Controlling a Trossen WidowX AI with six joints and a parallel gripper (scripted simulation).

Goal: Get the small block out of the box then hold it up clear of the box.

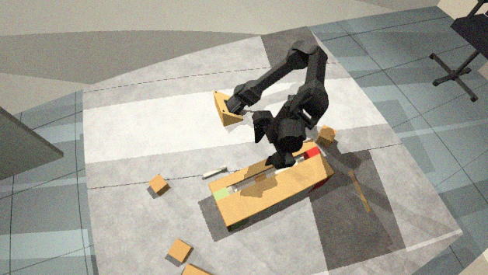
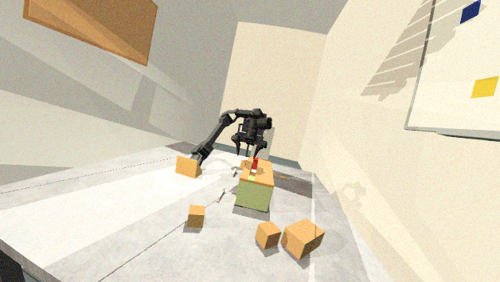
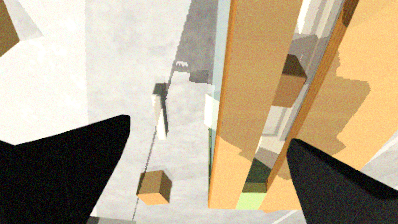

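Now: the wooden box 4 cm ahead of my gripper tip, 1 cm to the left of it and 11 cm below it. Round my gripper tip: thin stick 22 cm ahead, 33 cm to the left, 16 cm below; orange block 6 cm ahead, 2 cm to the right, 8 cm below.
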